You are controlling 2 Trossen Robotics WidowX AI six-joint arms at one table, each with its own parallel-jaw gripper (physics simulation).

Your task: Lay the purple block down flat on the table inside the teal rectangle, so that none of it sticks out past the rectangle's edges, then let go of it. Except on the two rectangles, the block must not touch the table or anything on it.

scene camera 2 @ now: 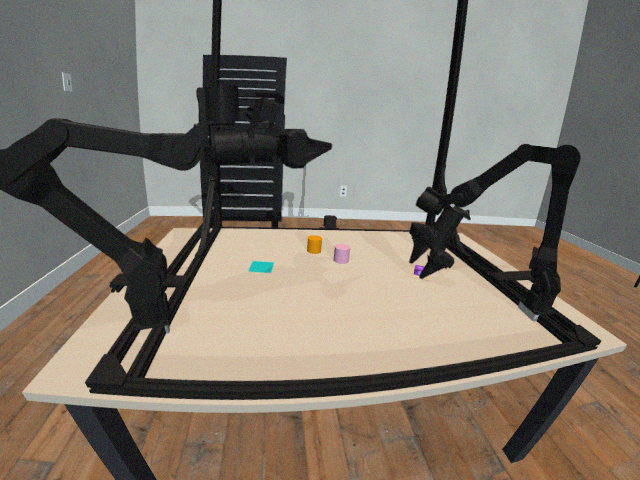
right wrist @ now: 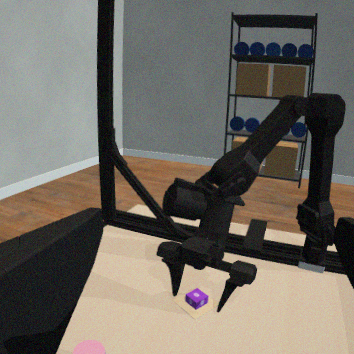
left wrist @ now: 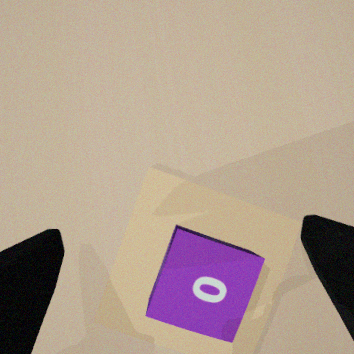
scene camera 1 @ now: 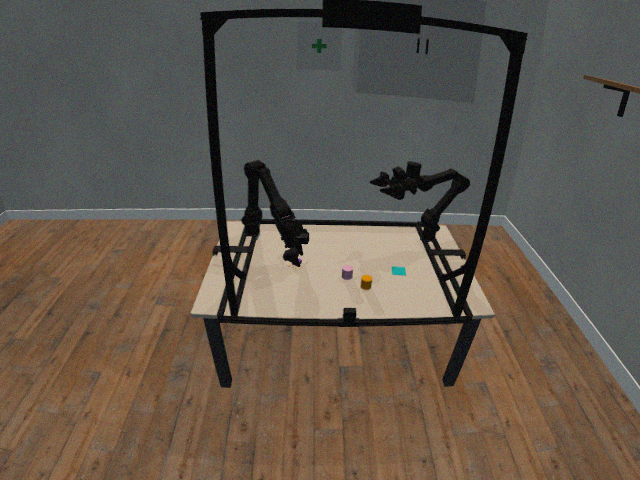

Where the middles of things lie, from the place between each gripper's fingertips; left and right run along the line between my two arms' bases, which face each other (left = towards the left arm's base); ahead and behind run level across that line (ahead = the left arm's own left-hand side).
My right gripper is now 10 cm past the purple block (left wrist: 204,284), 33 cm to the right of it and 33 cm above it.
Right now the purple block is 20 mm to the left of my left hand.
